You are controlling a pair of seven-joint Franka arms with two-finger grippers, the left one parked.
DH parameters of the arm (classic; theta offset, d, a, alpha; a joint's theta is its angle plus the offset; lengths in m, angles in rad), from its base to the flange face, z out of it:
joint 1: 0 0.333 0 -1.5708
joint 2: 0 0 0 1.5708
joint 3: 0 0.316 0.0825 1.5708
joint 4: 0 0 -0.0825 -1.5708
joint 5: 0 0.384 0 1.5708
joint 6: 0 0 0.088 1.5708
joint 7: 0 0.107 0 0
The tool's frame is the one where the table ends.
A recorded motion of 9 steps. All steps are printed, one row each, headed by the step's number.
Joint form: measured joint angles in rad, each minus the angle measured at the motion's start. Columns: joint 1, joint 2, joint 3, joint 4, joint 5, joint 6, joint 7.
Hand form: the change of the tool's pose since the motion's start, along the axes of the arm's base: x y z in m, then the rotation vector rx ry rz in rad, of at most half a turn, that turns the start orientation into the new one. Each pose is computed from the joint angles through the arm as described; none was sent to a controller.
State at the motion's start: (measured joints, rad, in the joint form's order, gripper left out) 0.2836 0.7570 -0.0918 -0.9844 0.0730 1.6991 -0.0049
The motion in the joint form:
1: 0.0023 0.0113 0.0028 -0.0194 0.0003 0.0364 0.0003
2: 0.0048 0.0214 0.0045 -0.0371 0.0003 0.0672 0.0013
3: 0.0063 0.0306 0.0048 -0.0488 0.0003 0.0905 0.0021
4: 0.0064 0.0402 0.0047 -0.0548 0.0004 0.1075 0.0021
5: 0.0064 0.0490 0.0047 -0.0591 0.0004 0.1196 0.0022
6: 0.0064 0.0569 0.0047 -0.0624 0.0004 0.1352 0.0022
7: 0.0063 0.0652 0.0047 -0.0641 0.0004 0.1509 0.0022
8: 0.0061 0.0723 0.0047 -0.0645 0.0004 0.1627 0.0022
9: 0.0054 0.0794 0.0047 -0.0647 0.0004 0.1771 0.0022
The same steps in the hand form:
1: 0.0022 0.0031 -0.0148 0.0022 -0.0053 0.0024
2: 0.0037 0.0057 -0.0283 0.0029 -0.0082 0.0037
3: 0.0050 0.0069 -0.0388 0.0027 -0.0107 0.0037
4: 0.0065 0.0071 -0.0475 0.0021 -0.0123 0.0032
5: 0.0075 0.0072 -0.0552 0.0011 -0.0115 0.0027
6: 0.0089 0.0074 -0.0615 0.0014 -0.0160 0.0024
7: 0.0105 0.0076 -0.0673 0.0019 -0.0217 0.0021
8: 0.0118 0.0077 -0.0719 0.0022 -0.0261 0.0018
9: 0.0134 0.0075 -0.0762 0.0031 -0.0332 0.0010

